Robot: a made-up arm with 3 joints. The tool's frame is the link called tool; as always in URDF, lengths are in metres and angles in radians.
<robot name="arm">
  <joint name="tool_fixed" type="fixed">
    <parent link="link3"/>
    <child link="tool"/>
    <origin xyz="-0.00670 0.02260 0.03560"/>
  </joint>
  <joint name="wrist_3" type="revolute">
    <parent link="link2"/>
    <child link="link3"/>
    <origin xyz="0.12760 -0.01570 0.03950"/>
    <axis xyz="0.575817 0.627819 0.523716"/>
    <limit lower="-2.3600" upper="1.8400"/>
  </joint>
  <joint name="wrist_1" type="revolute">
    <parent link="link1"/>
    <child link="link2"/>
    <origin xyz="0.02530 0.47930 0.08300"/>
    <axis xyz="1 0 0"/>
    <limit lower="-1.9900" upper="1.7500"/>
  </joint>
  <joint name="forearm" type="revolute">
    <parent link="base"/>
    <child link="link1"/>
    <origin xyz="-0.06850 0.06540 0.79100"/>
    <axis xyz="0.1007 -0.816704 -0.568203"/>
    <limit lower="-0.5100" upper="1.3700"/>
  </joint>
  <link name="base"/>
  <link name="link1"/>
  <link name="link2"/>
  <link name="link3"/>
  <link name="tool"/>
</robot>
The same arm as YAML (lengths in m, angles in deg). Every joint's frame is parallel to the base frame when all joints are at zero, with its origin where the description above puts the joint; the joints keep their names.
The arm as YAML. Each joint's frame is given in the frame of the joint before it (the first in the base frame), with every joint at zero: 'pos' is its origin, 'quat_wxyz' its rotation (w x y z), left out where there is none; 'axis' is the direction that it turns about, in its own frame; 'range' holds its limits. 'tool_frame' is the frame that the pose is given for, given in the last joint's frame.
length_unit: m
angle_unit: deg
joints:
  - joint: forearm
    pos: [-0.0685, 0.0654, 0.791]
    axis: [0.1007, -0.816704, -0.568203]
    range: [-29.22, 78.5]
  - joint: wrist_1
    pos: [0.0253, 0.4793, 0.083]
    axis: [1.0, 0.0, 0.0]
    range: [-114.02, 100.27]
  - joint: wrist_3
    pos: [0.1276, -0.0157, 0.0395]
    axis: [0.575817, 0.627819, 0.523716]
    range: [-135.22, 105.42]
tool_frame:
  pos: [-0.0067, 0.0226, 0.0356]

